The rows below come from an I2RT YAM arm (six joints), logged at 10 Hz.
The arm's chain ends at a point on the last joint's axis. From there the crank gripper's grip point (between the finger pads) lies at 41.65 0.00 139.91 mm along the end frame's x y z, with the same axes.
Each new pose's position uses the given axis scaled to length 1; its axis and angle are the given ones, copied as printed.
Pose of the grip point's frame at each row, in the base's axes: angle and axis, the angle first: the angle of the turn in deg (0 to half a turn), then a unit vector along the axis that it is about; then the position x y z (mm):
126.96 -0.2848 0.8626 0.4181 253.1 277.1 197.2
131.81 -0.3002 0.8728 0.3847 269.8 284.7 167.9
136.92 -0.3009 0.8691 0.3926 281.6 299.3 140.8
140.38 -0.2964 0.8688 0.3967 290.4 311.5 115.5
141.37 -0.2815 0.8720 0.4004 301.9 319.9 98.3
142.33 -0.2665 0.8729 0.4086 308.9 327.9 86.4
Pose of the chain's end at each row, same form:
126.96 -0.2848 0.8626 0.4181 203.0 166.9 278.8
131.81 -0.3002 0.8728 0.3847 227.2 181.3 261.8
136.92 -0.3009 0.8691 0.3926 251.0 195.6 238.9
140.38 -0.2964 0.8688 0.3967 267.6 208.1 216.0
141.37 -0.2815 0.8720 0.4004 280.5 216.1 198.7
142.33 -0.2665 0.8729 0.4086 289.2 222.7 185.6

